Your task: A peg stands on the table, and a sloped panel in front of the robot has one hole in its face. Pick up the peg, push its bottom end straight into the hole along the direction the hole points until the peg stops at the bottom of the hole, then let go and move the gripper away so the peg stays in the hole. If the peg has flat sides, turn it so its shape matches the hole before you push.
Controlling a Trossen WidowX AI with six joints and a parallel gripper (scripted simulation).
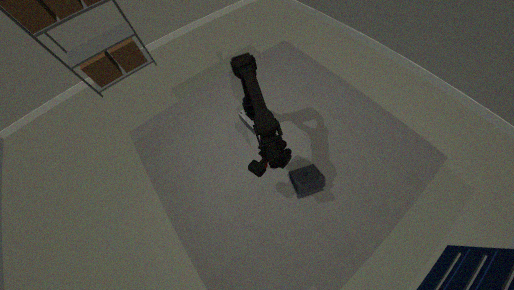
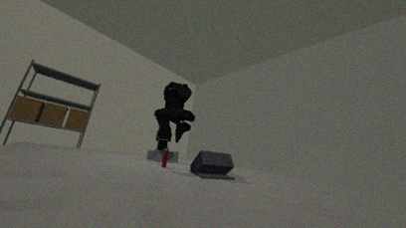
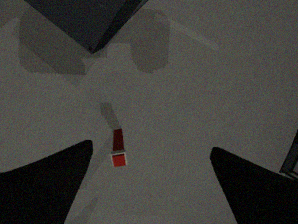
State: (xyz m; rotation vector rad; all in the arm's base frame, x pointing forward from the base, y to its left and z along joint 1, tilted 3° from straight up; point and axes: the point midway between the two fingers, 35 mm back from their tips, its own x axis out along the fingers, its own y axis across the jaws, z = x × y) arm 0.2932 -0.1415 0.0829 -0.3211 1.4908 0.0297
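Now: the red peg 60 mm below my gripper tip, 40 mm behind it and 20 mm to the left of it. Also, from my gripper tip: dark sloped panel: 140 mm ahead, 110 mm to the left, 80 mm below.
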